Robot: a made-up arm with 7 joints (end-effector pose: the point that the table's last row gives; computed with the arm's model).
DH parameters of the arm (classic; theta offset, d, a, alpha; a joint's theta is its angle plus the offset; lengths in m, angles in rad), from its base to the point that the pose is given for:
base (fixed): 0.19 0 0.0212 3.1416
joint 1: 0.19 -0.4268 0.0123 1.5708
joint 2: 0 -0.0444 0.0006 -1.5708
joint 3: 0 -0.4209 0.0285 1.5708
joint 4: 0 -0.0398 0.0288 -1.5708
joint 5: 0 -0.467 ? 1.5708
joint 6: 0 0.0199 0.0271 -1.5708
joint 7: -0.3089 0 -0.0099 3.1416
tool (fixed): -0.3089 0.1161 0 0
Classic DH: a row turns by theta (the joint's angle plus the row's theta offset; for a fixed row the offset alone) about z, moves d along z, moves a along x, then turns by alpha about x.
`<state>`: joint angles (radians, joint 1 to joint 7).
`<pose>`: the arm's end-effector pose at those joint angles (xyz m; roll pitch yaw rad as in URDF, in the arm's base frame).
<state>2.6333 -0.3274 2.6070 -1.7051 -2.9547 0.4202 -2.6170</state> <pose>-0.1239 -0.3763 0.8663 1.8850 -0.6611 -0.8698</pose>
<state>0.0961 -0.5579 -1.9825 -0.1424 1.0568 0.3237 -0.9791</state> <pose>-0.4428 0.0299 1.2990 -0.2533 0.2184 1.7644</pose>
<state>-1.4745 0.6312 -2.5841 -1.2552 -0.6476 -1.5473 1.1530</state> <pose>0.2872 0.6411 0.5430 -2.8187 -0.2000 2.0116</pose>
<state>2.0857 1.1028 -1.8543 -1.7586 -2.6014 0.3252 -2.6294</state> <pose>-0.6237 -0.0430 0.4019 1.9418 0.6879 -2.2261</pose>
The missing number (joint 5, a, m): -0.028
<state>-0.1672 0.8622 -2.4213 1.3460 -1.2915 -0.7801 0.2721</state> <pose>0.1612 0.4631 1.0548 1.2586 -0.5715 -3.0486</pose>
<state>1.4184 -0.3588 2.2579 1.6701 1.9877 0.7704 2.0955</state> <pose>-0.4504 0.4601 0.5921 1.7614 -0.7236 -2.9439</pose>
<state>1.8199 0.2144 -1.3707 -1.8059 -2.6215 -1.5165 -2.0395</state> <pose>-0.5507 0.0184 0.8567 0.6069 0.5065 -1.3831</pose>
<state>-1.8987 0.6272 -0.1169 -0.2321 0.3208 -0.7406 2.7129</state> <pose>-0.0823 0.4630 1.2975 0.2009 0.2897 -0.9765</pose>
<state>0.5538 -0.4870 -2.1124 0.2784 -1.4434 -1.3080 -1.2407</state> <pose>-0.1920 0.3622 1.2695 -0.6260 -0.6485 -2.1839</pose>
